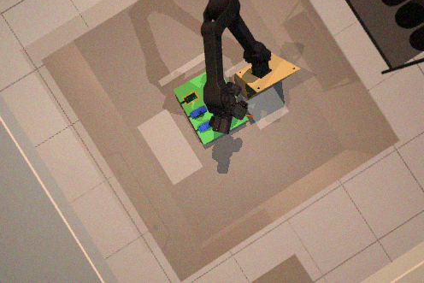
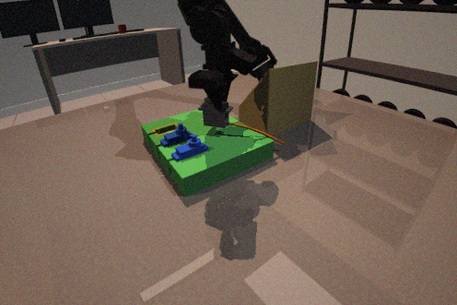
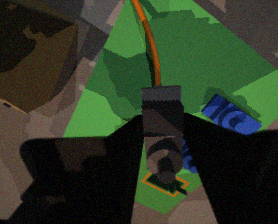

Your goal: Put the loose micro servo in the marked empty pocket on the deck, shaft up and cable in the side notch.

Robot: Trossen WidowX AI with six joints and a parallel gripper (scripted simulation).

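My gripper tip is 10 mm past the green deck, 50 mm to the left of it and 100 mm above it.
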